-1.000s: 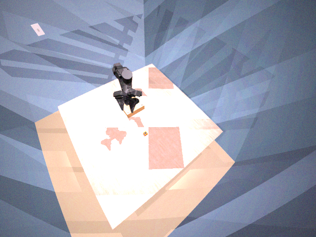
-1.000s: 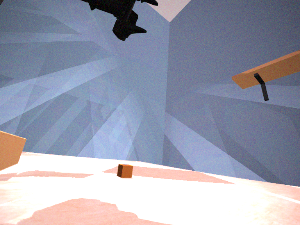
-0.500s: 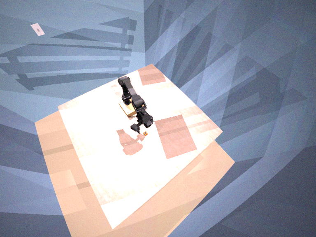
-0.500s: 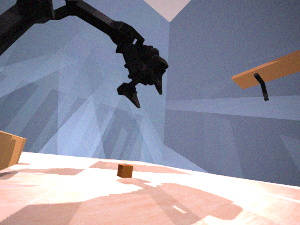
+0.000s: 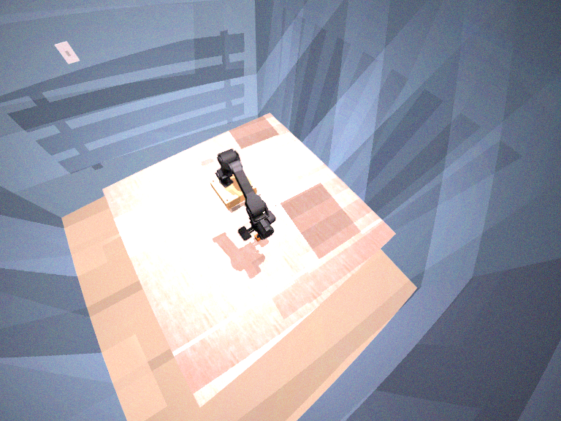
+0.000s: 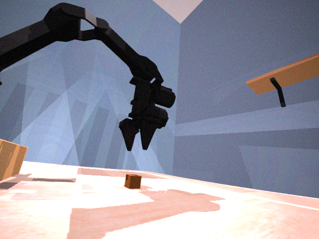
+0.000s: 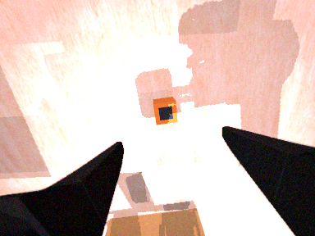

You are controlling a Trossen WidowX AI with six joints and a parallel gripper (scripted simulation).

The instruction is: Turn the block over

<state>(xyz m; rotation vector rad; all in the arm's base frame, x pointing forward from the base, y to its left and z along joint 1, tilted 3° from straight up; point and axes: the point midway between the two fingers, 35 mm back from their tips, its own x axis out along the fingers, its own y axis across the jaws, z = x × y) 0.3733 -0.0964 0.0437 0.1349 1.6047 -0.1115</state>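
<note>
My gripper tip is 70 mm above the block.
</note>
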